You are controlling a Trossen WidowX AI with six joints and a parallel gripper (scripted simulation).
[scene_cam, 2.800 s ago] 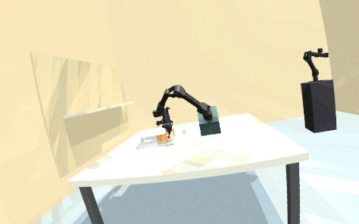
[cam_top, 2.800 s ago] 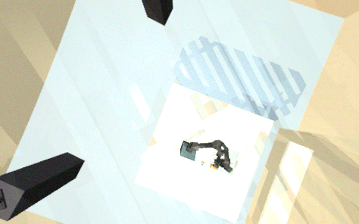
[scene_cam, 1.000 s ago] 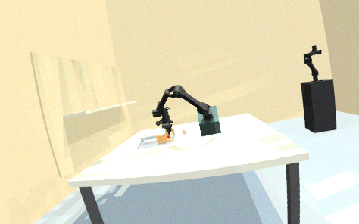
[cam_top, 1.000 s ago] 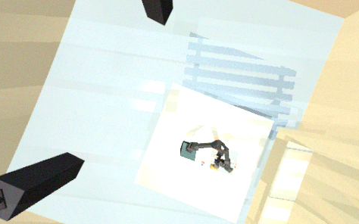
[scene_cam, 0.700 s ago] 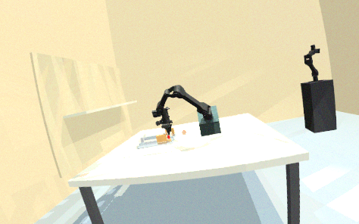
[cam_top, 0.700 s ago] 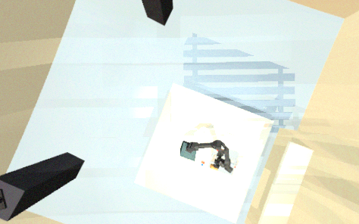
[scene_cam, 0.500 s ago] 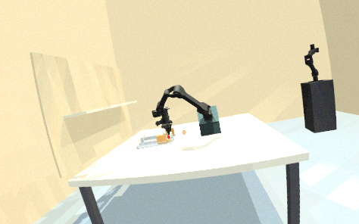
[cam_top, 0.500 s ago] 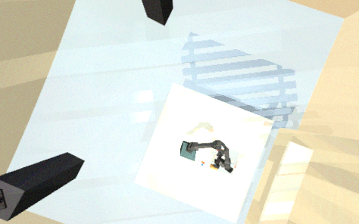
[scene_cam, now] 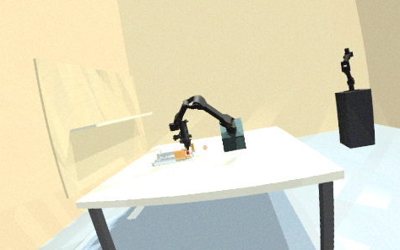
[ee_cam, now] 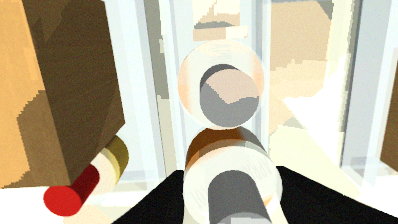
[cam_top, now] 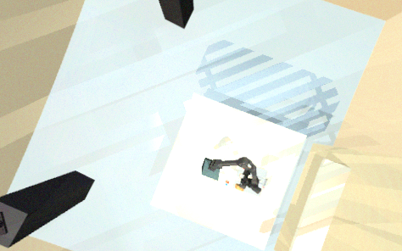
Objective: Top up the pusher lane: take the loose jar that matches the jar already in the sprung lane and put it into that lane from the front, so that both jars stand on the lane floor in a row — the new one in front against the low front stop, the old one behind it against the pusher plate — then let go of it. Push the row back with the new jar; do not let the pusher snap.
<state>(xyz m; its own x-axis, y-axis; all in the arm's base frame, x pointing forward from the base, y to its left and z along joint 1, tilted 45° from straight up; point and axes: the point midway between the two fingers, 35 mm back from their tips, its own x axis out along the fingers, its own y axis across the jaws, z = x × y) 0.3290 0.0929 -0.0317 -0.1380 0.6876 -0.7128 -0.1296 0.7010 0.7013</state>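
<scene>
Right now the lane fixture is 15 cm ahead of my gripper tip and 3 cm below it.
</scene>
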